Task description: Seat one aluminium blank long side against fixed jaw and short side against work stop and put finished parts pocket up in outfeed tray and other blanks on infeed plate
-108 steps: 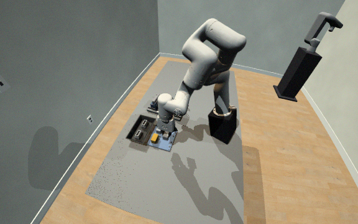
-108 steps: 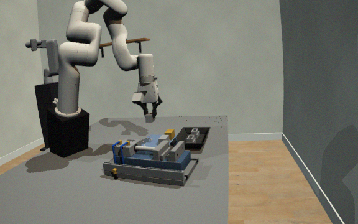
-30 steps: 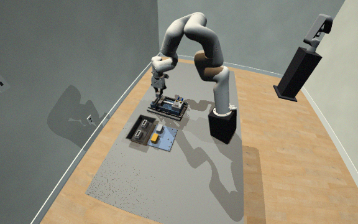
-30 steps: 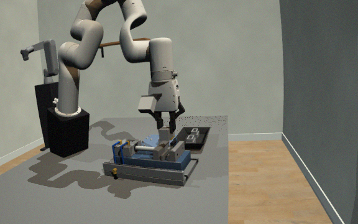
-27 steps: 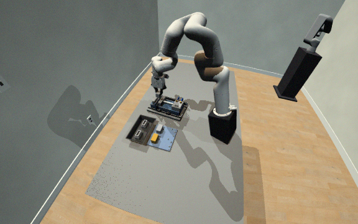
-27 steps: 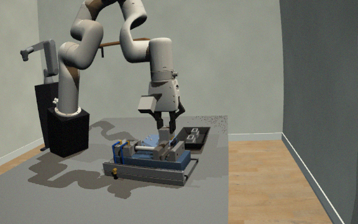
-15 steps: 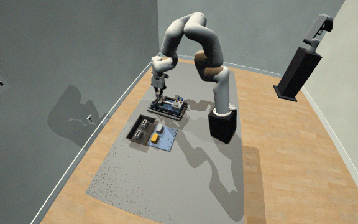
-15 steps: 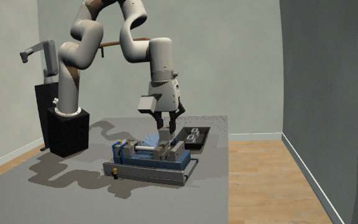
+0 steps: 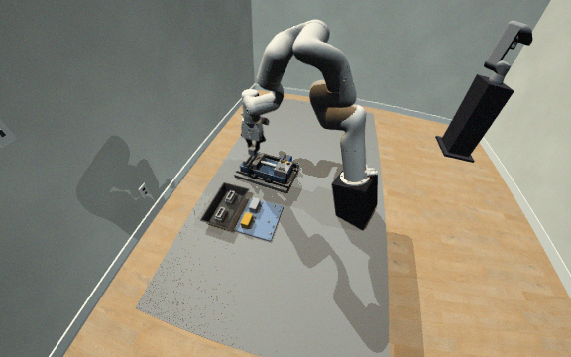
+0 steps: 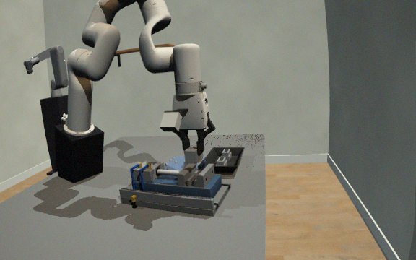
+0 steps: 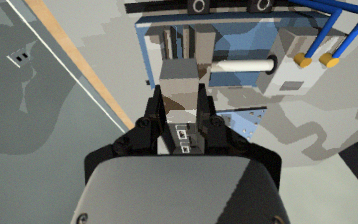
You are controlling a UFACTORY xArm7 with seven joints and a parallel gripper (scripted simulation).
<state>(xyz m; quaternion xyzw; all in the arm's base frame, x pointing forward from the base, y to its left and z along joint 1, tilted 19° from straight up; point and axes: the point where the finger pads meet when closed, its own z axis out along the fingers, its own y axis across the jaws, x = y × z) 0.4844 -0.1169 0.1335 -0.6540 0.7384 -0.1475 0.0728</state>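
The white screw rod is 8 cm behind my hand, 2 cm to the left of it and 9 cm below it. From my hand the other things lie so: brass blank (8 cm behind, 34 cm to the left, 14 cm below); then vise (7 cm behind, 2 cm to the left, 13 cm below).
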